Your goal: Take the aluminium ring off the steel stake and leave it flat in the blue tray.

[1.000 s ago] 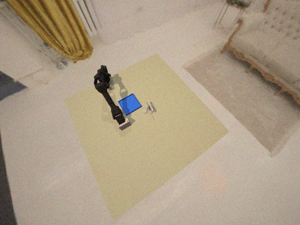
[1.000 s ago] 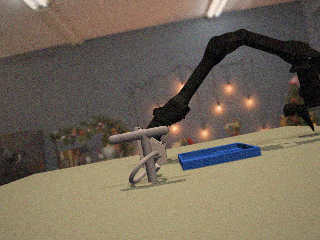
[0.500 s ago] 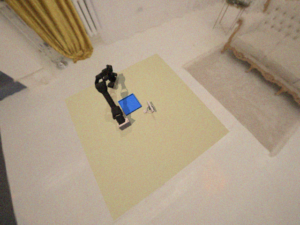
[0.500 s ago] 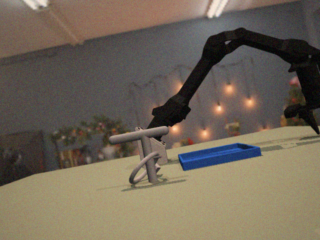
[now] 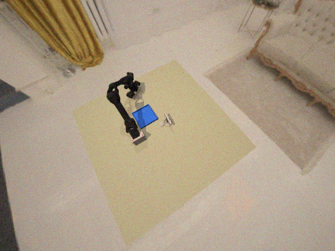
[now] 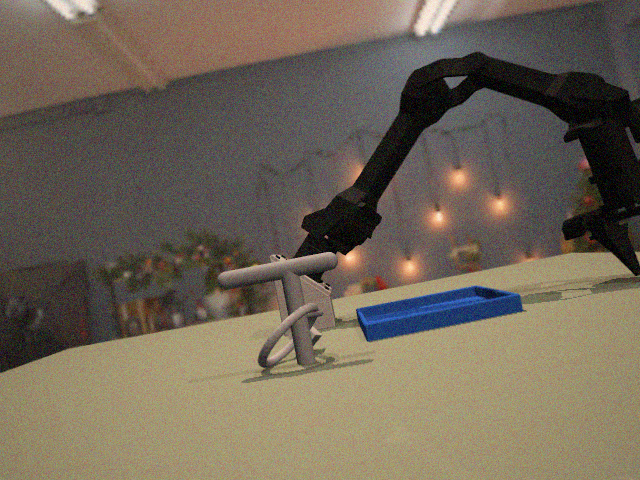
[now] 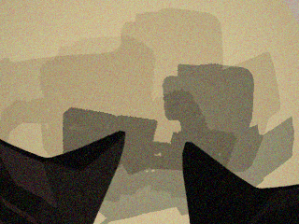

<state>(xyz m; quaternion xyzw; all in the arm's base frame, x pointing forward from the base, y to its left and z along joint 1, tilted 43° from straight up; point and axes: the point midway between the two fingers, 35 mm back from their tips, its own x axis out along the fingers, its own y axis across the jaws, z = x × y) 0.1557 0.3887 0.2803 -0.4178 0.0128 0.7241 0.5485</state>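
My gripper tip is now 46 cm to the left of the aluminium ring, 14 cm short of it and 2 cm below it. From my gripper tip the other things lie so: blue tray 30 cm to the right, 2 cm behind.
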